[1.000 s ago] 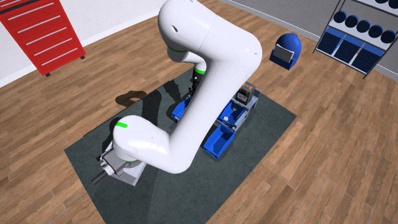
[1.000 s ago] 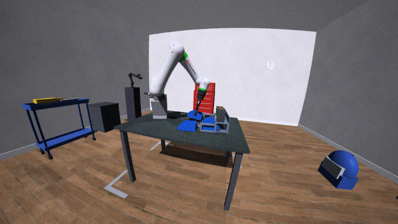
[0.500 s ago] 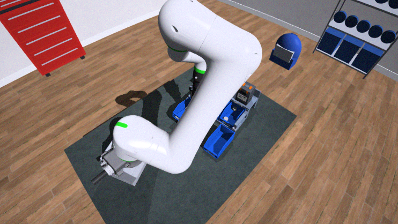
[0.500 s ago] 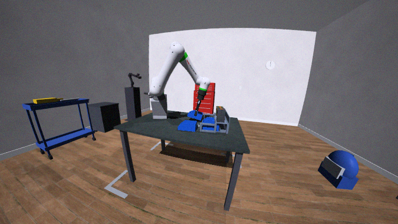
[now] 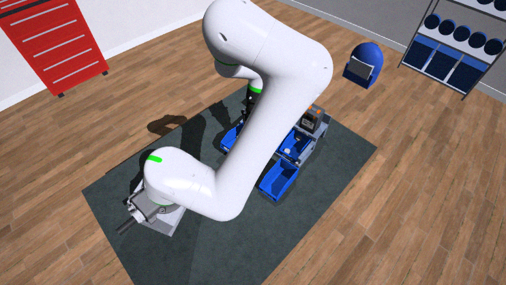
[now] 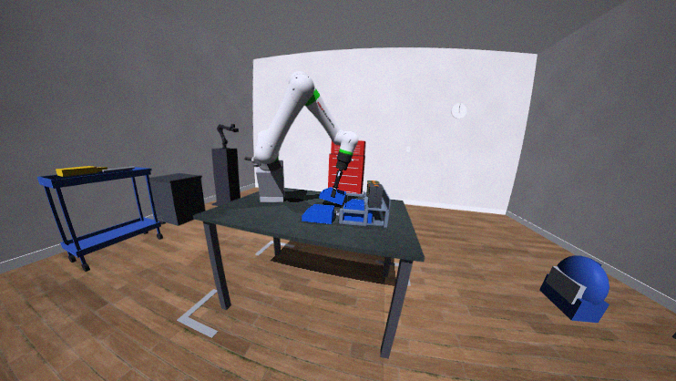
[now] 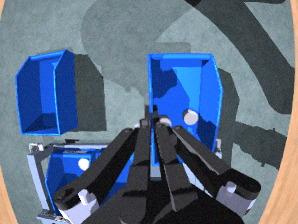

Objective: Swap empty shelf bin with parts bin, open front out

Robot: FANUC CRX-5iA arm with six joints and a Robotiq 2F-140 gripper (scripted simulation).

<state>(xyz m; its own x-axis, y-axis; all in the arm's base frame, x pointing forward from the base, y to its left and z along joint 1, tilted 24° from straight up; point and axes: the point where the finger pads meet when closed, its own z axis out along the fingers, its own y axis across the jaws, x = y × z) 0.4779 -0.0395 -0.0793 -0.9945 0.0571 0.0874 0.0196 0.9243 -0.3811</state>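
Now: the shelf 19 cm ahead of my hand, 7 cm to the right of it and 5 cm below it.
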